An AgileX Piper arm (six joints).
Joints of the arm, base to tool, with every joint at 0 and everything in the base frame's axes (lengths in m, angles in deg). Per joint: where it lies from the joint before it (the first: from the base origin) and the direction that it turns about. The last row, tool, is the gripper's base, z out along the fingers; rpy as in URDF.
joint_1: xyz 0 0 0.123 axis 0 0 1
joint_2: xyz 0 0 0 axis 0 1 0
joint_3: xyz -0.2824 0 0.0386 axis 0 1 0
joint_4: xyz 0.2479 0 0.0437 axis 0.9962 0 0.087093
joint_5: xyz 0 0 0 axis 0 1 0
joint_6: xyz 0.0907 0 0.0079 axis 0.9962 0 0.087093
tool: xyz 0 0 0 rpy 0 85.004 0
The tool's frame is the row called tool.
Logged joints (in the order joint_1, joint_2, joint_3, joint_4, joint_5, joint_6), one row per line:
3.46, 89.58, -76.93, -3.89, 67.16, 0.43
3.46, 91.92, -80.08, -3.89, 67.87, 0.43
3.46, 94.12, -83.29, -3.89, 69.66, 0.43
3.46, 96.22, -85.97, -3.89, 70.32, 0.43
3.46, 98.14, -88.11, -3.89, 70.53, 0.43
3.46, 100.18, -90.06, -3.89, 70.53, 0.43
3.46, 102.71, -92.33, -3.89, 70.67, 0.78
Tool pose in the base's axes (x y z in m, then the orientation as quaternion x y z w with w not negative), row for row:
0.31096, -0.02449, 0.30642, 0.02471, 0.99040, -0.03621, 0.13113
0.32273, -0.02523, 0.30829, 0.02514, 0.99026, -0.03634, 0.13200
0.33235, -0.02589, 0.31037, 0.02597, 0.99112, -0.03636, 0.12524
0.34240, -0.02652, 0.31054, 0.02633, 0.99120, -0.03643, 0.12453
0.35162, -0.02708, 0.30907, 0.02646, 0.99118, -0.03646, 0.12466
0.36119, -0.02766, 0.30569, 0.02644, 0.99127, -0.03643, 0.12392
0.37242, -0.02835, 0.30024, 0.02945, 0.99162, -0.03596, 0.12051
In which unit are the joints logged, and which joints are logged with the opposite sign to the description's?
The joints are logged in degrees. Opposite sign: joint_1.
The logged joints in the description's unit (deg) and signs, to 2 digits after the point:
-3.46, 89.58, -76.93, -3.89, 67.16, 0.43
-3.46, 91.92, -80.08, -3.89, 67.87, 0.43
-3.46, 94.12, -83.29, -3.89, 69.66, 0.43
-3.46, 96.22, -85.97, -3.89, 70.32, 0.43
-3.46, 98.14, -88.11, -3.89, 70.53, 0.43
-3.46, 100.18, -90.06, -3.89, 70.53, 0.43
-3.46, 102.71, -92.33, -3.89, 70.67, 0.78

